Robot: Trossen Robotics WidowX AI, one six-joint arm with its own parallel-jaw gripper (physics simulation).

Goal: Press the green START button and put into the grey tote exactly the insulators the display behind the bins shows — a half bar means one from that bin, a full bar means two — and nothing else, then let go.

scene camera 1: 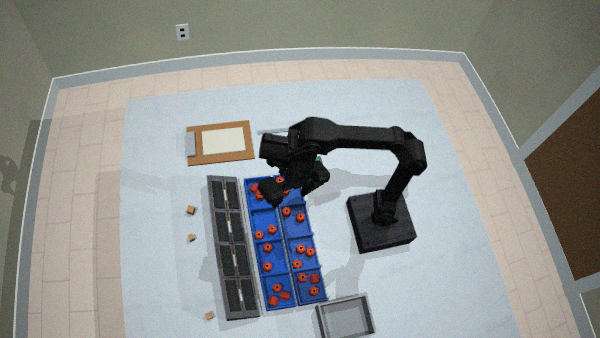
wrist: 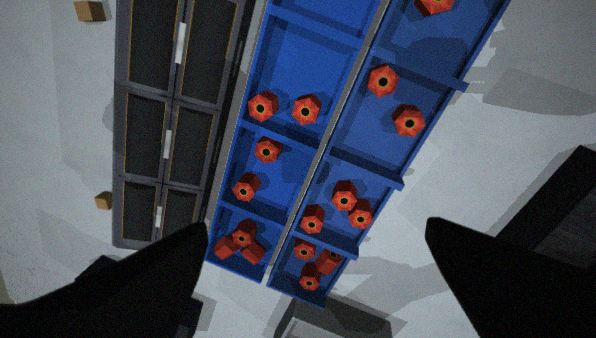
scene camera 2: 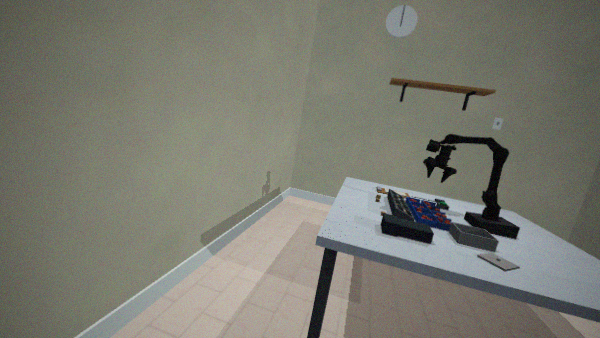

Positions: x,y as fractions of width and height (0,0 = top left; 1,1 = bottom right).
Labels:
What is my gripper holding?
Nothing.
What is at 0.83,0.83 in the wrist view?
My gripper.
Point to a display panel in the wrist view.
At 0.41,0.07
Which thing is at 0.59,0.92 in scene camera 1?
A grey tote.

